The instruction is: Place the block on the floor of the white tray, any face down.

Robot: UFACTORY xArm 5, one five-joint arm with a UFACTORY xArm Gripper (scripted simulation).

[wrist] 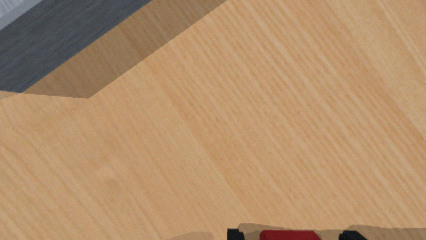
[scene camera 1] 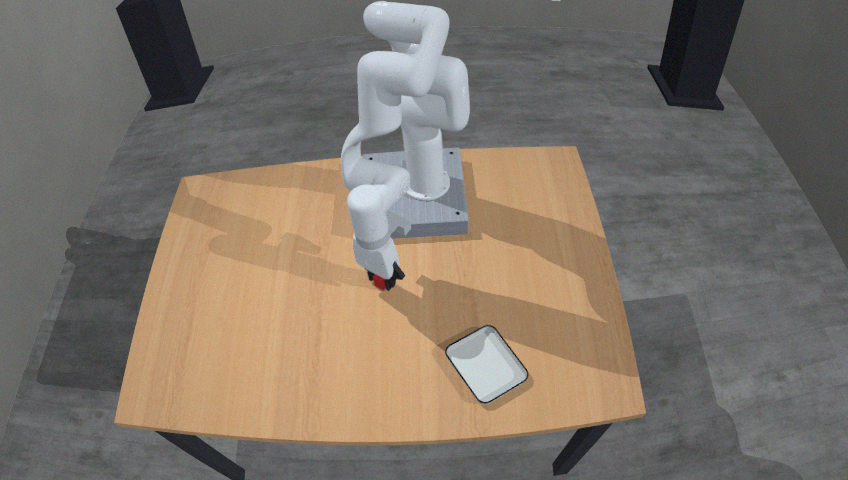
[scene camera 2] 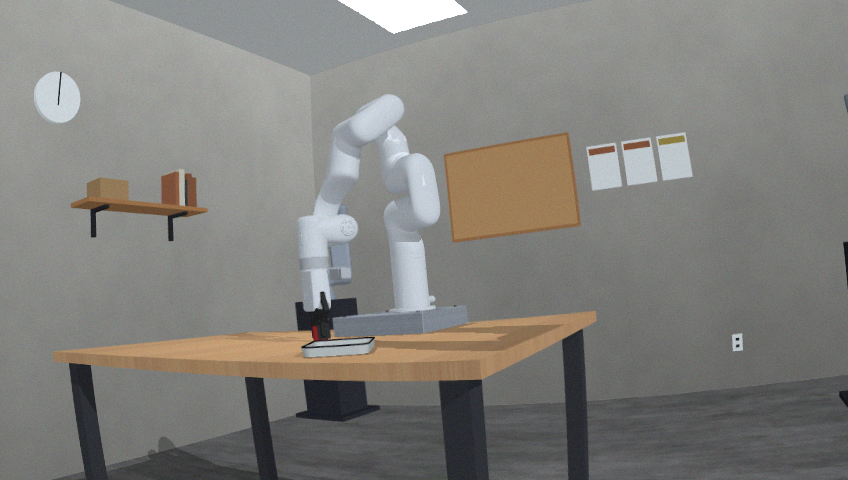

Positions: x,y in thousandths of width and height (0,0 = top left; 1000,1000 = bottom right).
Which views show the white tray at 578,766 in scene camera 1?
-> Scene camera 1 and scene camera 2 only.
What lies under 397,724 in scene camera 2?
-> A white tray.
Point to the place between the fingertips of my gripper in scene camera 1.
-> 451,586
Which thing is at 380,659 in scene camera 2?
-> My gripper.
